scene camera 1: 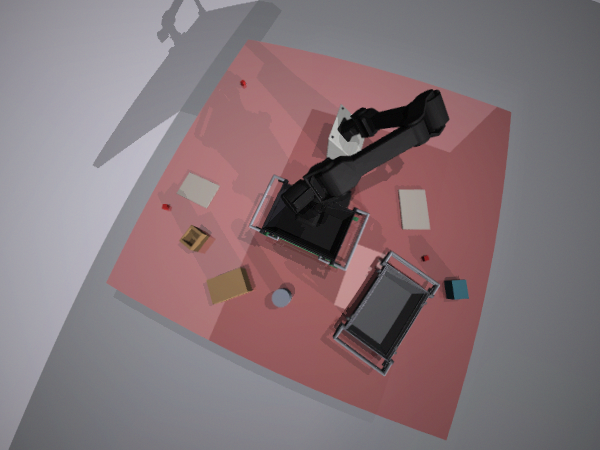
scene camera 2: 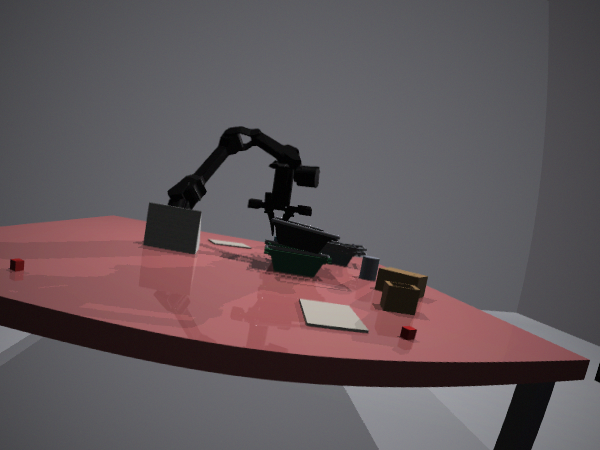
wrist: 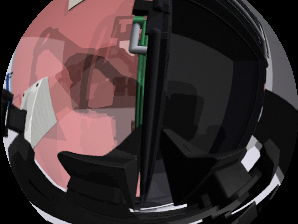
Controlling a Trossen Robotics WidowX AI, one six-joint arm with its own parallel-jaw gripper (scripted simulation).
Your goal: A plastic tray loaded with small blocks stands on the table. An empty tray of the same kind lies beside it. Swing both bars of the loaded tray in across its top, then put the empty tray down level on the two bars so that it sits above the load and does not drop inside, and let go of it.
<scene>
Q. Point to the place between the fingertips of the gripper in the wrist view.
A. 151, 128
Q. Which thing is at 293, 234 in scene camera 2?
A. A black tray.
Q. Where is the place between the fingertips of the gripper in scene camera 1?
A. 316, 205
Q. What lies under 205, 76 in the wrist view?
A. A black tray.
</scene>
